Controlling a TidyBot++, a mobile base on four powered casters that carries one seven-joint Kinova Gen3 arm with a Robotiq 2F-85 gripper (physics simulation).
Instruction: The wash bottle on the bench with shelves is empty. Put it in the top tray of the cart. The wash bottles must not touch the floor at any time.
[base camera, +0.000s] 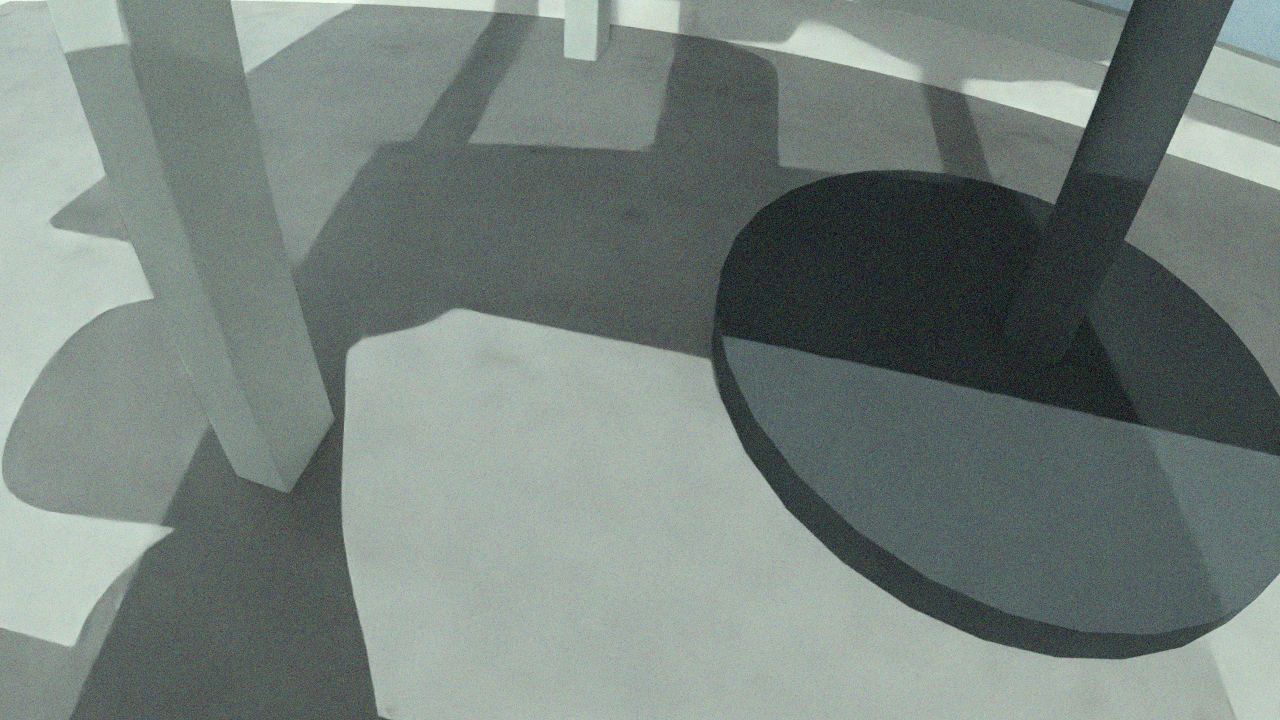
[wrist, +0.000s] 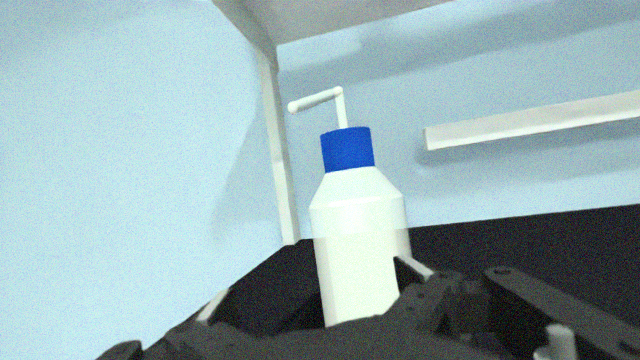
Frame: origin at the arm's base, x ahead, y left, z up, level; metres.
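Seen in the pictures: gripper, fingertip midpoint: (wrist: 317, 289).
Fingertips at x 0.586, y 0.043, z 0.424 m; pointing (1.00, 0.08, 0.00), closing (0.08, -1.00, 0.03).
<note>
A point is followed by its place in that frame.
A white wash bottle (wrist: 357, 240) {x 0.585, y 0.018, z 0.447 m} with a blue cap and a bent white spout stands upright on the black bench top (wrist: 525, 255) {x 0.765, y -0.184, z 0.366 m} in the wrist view. My gripper (wrist: 317, 289) {x 0.586, y 0.043, z 0.424 m} is open, with its two fingers spread at the bottom of the wrist view. The bottle shows between the fingers, nearer the right finger, whose pad overlaps the bottle's right edge. The gripper's body hides the bottle's base. How far the bottle is from the fingertips is hard to tell. The cart does not show in either view.
A shelf (wrist: 350, 17) hangs above the bottle, with a white post (wrist: 280, 165) {x 1.018, y 0.117, z 0.532 m} behind it to the left. A white rail (wrist: 530, 120) {x 0.946, y -0.347, z 0.540 m} is on the wall. In the base view are a pale leg (base camera: 214, 250) {x 0.351, y 0.183, z -0.235 m} and a round dark stool base (base camera: 939, 501) on the floor.
</note>
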